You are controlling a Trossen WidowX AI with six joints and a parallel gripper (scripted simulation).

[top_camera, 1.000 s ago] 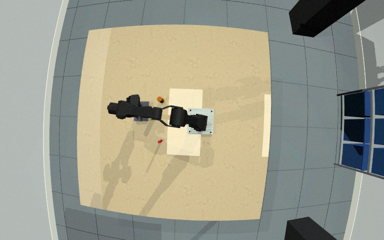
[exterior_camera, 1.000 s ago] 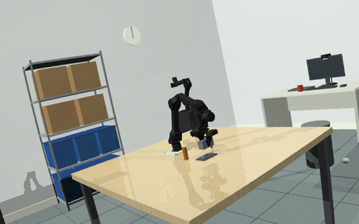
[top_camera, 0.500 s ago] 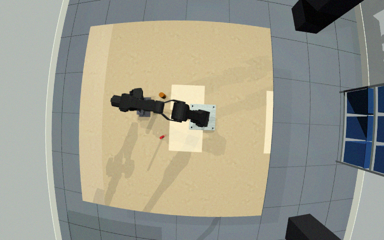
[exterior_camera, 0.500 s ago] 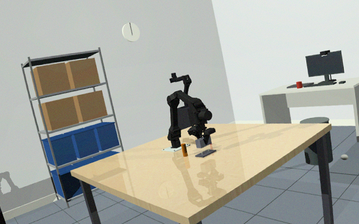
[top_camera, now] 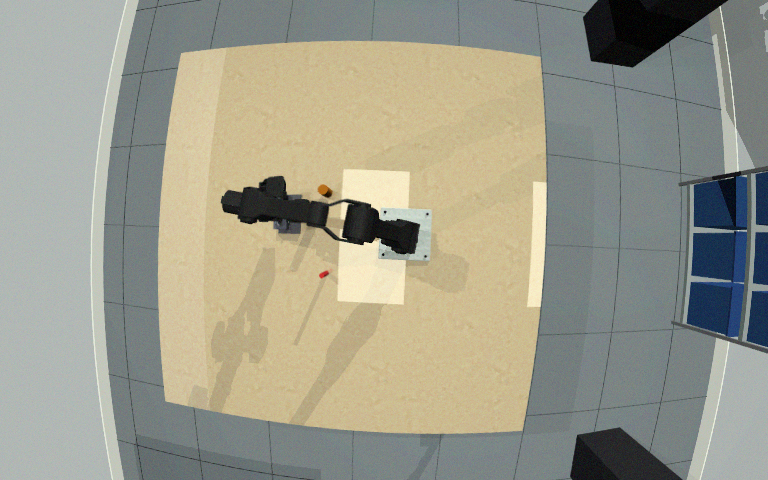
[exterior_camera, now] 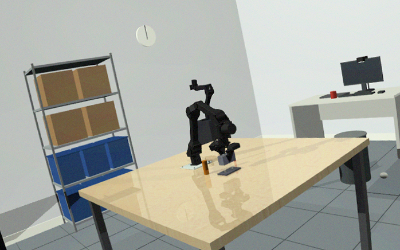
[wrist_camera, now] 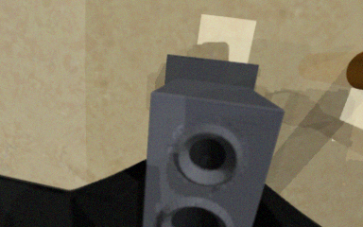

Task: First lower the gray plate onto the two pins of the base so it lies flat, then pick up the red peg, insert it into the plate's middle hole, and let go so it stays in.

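Right now my gripper tip is 5 cm above the dark gray base. Round my gripper tip: red peg (11 cm behind, 18 cm to the left, 2 cm below); then orange cylinder (12 cm behind, 6 cm to the right, 2 cm below); then gray plate (3 cm above).
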